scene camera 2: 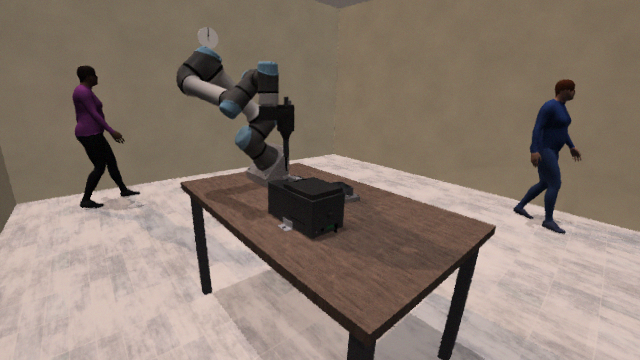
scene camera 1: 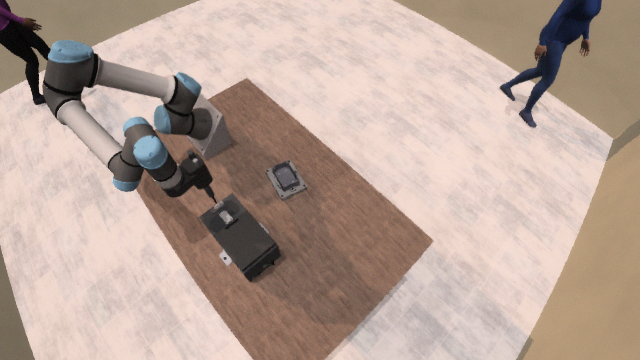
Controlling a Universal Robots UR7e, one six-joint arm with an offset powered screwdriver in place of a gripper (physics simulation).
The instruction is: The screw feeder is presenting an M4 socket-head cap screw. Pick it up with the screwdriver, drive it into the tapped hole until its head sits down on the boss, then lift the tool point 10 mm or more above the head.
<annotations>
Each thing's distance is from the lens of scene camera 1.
black screw feeder (scene camera 1: 214,223): 1.12 m
</annotations>
